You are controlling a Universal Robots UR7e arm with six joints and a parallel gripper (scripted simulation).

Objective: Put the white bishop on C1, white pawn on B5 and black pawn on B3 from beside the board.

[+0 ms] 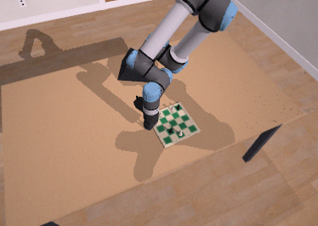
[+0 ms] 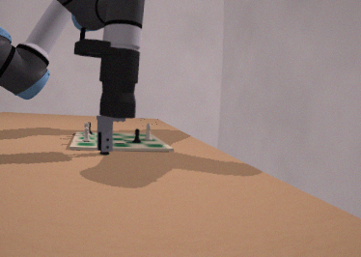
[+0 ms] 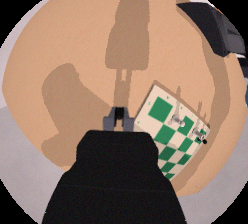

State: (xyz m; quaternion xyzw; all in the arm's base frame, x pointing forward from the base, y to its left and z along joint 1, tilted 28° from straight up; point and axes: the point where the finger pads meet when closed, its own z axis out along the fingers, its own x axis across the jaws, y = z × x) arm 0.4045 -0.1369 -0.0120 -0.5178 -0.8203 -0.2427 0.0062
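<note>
My hand is 140 mm to the right of the chessboard, 30 mm short of it and 20 mm above it. Round my hand: white pawn 100 mm to the left, 40 mm behind.
</note>
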